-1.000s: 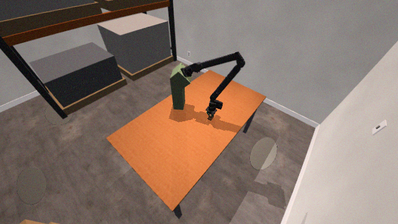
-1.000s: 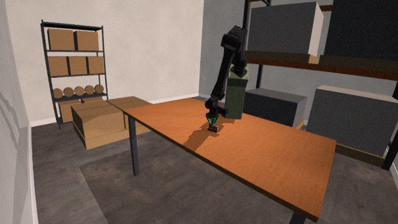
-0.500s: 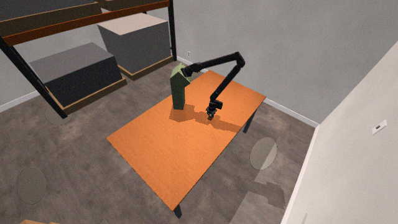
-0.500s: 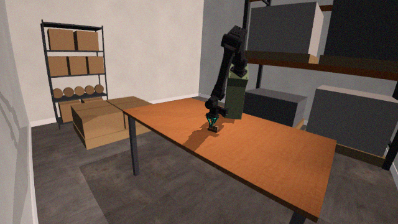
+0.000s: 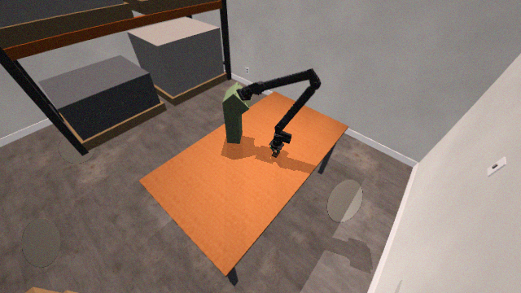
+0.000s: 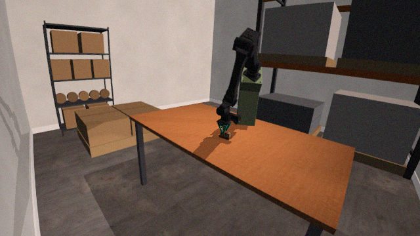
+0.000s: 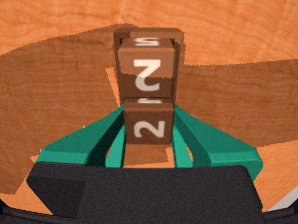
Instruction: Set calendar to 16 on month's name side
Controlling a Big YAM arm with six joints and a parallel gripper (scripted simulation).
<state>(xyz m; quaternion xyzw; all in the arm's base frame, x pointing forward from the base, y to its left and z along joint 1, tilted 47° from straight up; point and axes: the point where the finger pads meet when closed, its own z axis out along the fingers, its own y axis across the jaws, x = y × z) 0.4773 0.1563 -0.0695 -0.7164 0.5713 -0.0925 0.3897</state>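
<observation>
The brown calendar cube is 10 mm below my hand. Round my hand: dark calendar tray (30 mm below, 10 mm to the left, 10 mm behind).
</observation>
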